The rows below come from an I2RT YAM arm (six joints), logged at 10 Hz.
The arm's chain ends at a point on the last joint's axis. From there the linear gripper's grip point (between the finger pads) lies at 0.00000 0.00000 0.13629 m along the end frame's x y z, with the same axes.
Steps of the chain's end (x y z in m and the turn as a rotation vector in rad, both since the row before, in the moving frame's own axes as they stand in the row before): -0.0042, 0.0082, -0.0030, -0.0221, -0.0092, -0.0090; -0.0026, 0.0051, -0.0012, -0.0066, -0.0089, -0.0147; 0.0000, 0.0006, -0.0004, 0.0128, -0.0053, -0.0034; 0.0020, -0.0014, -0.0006, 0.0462, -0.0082, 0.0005; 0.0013, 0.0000, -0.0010, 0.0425, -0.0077, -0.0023; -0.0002, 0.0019, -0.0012, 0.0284, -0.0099, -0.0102; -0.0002, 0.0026, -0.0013, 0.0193, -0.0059, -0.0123; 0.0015, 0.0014, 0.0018, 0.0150, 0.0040, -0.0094; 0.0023, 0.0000, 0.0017, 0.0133, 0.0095, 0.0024
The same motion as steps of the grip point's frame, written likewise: -0.0054, 0.0112, -0.0030, -0.0221, -0.0092, -0.0090; -0.0038, 0.0060, -0.0012, -0.0066, -0.0089, -0.0147; -0.0007, -0.0011, -0.0004, 0.0128, -0.0053, -0.0034; 0.0009, -0.0077, -0.0008, 0.0462, -0.0082, 0.0005; 0.0002, -0.0058, -0.0011, 0.0425, -0.0077, -0.0023; -0.0016, -0.0020, -0.0013, 0.0284, -0.0099, -0.0102; -0.0010, 0.0000, -0.0013, 0.0193, -0.0059, -0.0123; 0.0020, -0.0006, 0.0018, 0.0150, 0.0040, -0.0094; 0.0036, -0.0018, 0.0017, 0.0133, 0.0095, 0.0024
